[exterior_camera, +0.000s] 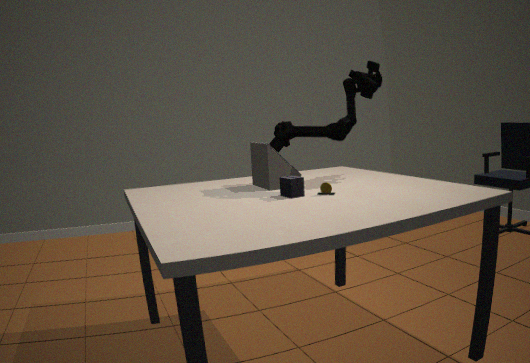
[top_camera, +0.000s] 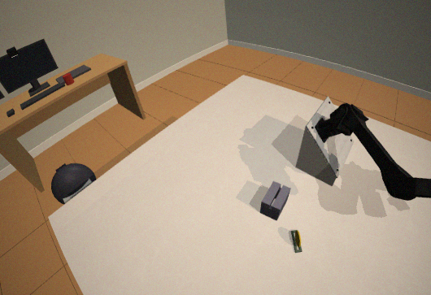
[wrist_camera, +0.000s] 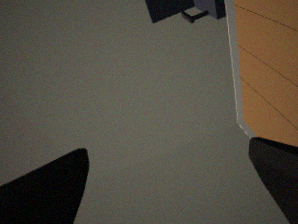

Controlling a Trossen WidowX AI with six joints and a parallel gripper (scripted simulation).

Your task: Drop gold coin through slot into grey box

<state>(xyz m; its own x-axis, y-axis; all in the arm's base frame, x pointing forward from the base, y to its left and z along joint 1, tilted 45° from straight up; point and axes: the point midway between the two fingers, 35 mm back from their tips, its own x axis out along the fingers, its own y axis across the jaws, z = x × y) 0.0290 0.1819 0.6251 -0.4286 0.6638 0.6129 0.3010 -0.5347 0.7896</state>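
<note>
Right now my gripper tip is 300 mm short of the thin gold coin, 500 mm to the left of it and 460 mm above it.
</note>
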